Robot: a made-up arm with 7 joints.
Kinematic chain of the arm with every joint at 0, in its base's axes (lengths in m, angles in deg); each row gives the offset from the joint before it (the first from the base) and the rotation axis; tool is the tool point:
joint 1: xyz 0 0.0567 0 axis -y
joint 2: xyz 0 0.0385 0 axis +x
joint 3: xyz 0 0 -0.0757 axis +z
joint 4: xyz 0 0 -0.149 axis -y
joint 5: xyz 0 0 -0.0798 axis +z
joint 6: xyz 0 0 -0.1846 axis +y
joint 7: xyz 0 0 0 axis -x
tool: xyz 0 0 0
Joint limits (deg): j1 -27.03..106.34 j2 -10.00..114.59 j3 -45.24..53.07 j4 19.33..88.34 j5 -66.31..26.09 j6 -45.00..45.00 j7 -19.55..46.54
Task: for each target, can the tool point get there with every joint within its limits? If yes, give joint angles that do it. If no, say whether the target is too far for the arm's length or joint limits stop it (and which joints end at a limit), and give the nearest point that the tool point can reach.
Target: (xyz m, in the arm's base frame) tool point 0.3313 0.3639 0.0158
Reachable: yes | joints 63.26 19.66 43.69 58.62 -44.03 -35.49 0.07
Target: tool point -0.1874 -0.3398 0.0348
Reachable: no: joint limits stop it (at a limit: joint 1, joint 2, joint 3, joint 4) | nearest point 0.1360 -0.1300 0.2338 | short by 0.434 m
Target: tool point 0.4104 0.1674 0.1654
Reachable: yes | joints 86.47 15.72 -11.51 47.29 -51.21 -31.66 19.09
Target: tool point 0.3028 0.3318 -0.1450
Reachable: yes | joints 19.42 37.15 10.79 66.02 -24.23 -8.70 40.20
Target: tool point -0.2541 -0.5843 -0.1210
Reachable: no: too far | nearest point 0.0315 -0.1336 -0.3255 | short by 0.571 m
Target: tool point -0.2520 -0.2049 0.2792
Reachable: no: joint limits stop it (at a limit: joint 1, joint 2, joint 4) | nearest point 0.1354 -0.1250 0.2388 | short by 0.398 m
